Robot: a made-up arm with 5 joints. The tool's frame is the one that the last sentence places.
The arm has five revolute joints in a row. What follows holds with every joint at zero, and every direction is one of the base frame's.
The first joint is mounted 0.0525 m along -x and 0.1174 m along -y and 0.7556 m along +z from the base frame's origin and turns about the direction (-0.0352, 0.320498, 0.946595), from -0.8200 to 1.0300 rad.
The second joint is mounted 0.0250 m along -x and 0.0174 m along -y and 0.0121 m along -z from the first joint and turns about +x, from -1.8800 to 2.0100 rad.
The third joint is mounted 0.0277 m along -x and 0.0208 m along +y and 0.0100 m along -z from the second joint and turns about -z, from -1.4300 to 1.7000 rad.
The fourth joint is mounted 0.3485 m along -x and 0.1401 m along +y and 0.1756 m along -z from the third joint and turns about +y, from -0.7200 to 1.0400 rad.
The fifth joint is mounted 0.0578 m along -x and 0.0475 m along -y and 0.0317 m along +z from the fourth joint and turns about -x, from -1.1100 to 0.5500 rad.
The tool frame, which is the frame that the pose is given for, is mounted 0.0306 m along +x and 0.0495 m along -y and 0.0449 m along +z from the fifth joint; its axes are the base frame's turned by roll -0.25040, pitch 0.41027 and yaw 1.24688 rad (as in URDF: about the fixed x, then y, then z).
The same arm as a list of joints. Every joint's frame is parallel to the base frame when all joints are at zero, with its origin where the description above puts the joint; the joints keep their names.
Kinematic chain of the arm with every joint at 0, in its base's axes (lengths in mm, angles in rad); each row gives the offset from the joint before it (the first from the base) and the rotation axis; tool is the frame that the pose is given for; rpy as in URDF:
joint 1: xyz -52.5 -117.4 755.6 axis -0.0352 0.320498 0.946595
joint 2: xyz -25 -17.4 -12.1 axis +x
joint 3: xyz -27.7 20.8 -10 axis -z
joint 4: xyz -348.5 140.1 -175.6 axis +y
joint 5: xyz -57.8 -47.5 31.7 axis -x
tool: xyz 30.6 -49.5 44.9 rpy -0.2504 0.4103 1.2469
Joint limits (rad, base to tool): -0.82..1.03 -1.88..2.01 -1.43..1.7 -0.72..1.04 -1.11..0.55

